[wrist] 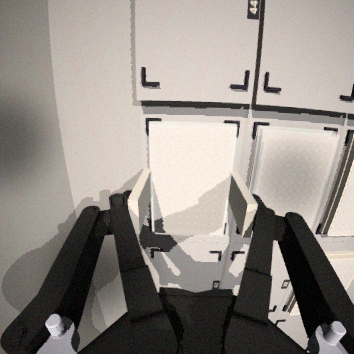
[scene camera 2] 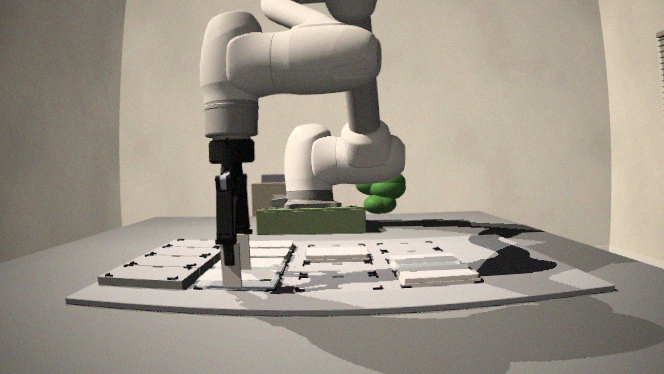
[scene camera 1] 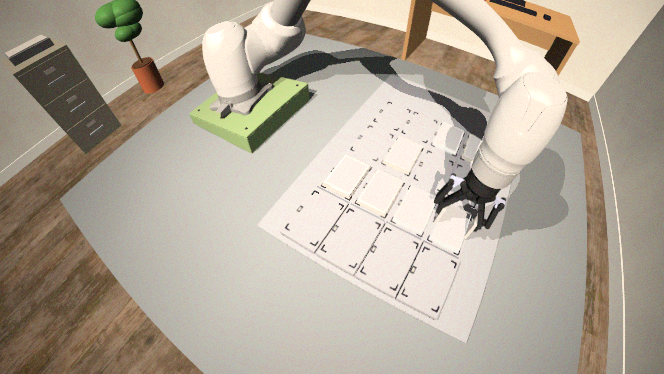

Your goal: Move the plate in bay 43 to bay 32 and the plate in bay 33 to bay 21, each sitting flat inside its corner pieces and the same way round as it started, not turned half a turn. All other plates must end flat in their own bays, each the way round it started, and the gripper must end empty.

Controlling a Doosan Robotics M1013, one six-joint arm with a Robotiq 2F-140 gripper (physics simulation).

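Note:
The white plate of bay 43 lies flat inside its corner pieces. My gripper is low over it with fingers pointing down. Its pale pads stand against the plate's two long sides, so it is shut on that plate. The plate of bay 33 lies flat in the neighbouring bay. Bay 32 shows no plate, with corner marks partly behind the right finger in the wrist view. Bay 21 shows corner marks and no plate. The bay 43 label is hidden.
Plates also lie in bay 23, bay 13, bay 22 and bay 31. The raised grey row with bay 44 borders bay 43. The arm base stands on a green block.

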